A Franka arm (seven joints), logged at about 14 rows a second.
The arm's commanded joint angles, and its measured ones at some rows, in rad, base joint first. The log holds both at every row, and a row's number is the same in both.
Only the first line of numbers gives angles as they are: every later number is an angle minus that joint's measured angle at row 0.
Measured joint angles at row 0:
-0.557 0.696 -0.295 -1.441 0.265 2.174 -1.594
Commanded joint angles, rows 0 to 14:
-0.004 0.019 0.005 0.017 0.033 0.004 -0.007
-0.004 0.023 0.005 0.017 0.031 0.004 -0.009
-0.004 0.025 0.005 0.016 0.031 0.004 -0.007
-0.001 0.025 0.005 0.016 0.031 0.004 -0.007
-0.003 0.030 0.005 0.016 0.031 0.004 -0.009
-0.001 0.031 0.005 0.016 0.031 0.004 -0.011
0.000 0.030 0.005 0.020 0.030 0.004 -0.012
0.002 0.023 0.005 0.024 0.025 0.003 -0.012
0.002 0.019 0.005 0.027 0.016 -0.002 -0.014
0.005 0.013 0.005 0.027 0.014 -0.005 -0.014
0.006 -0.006 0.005 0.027 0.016 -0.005 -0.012
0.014 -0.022 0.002 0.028 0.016 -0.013 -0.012
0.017 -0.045 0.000 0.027 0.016 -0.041 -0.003
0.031 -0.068 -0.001 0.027 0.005 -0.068 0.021
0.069 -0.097 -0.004 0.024 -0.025 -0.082 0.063
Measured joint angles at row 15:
0.021 -0.020 0.004 0.037 -0.001 -0.029 0.010
